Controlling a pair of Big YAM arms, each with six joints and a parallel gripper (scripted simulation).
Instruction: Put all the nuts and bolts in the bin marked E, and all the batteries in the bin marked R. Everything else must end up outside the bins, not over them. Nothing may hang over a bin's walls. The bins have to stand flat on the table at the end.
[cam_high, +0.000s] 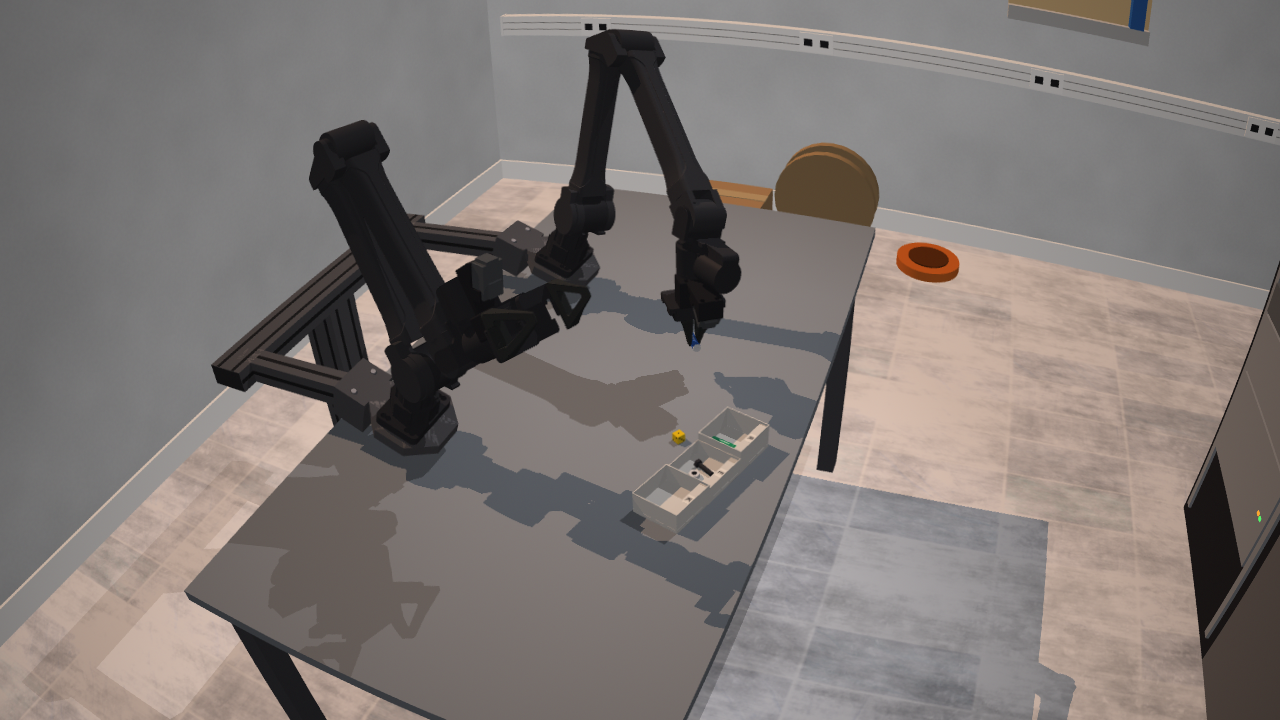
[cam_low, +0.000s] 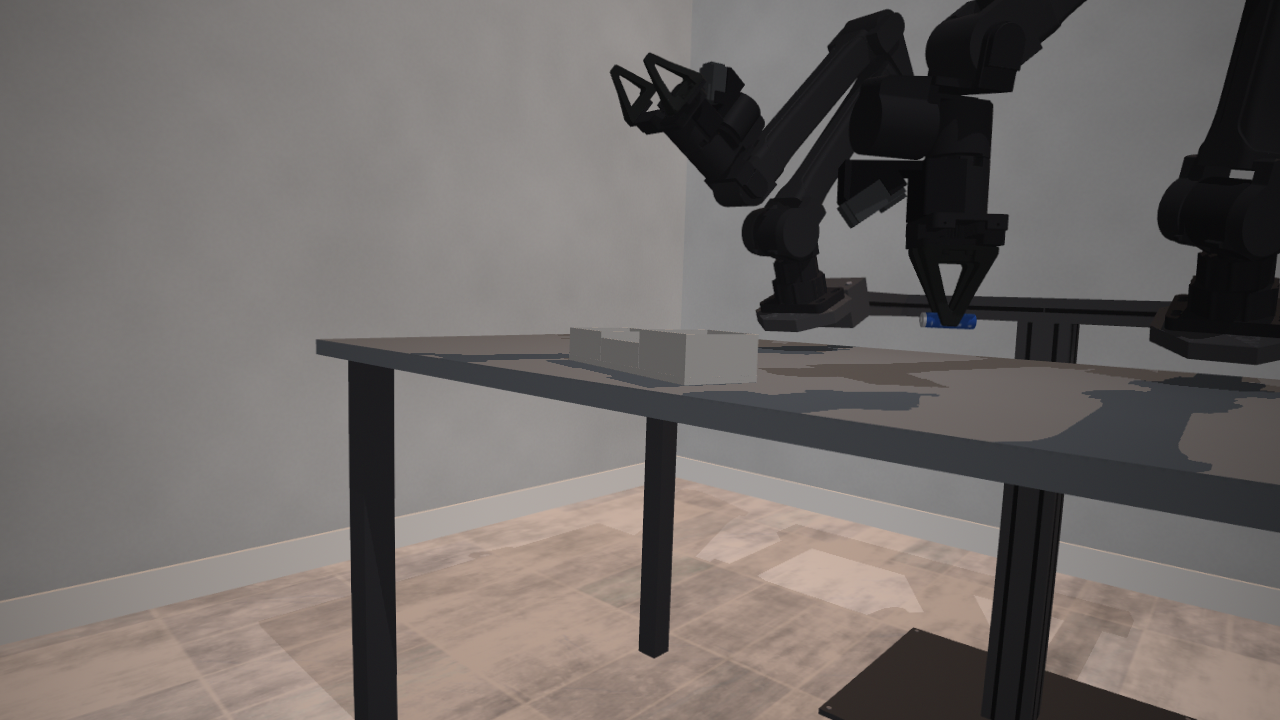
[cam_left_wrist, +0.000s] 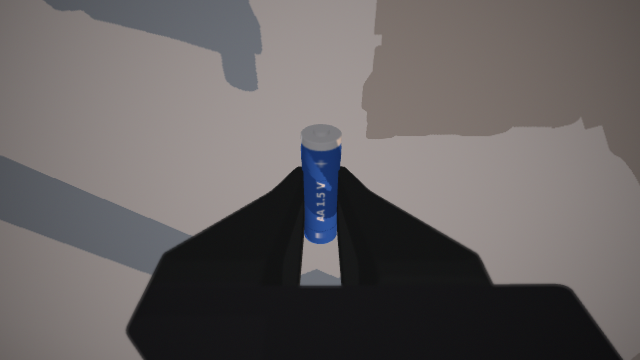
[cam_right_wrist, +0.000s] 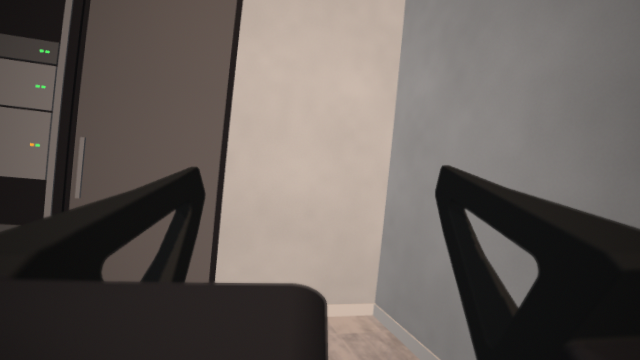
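The green battery is 20 cm to the right of my left hand, 13 cm ahead of it and 6 cm below it. From my left hand the other things lie so: yellow die: 20 cm to the right, 6 cm below, 5 cm ahead; then blue battery: right at my left hand; then black bolt: 26 cm to the right, 11 cm ahead, 6 cm below.
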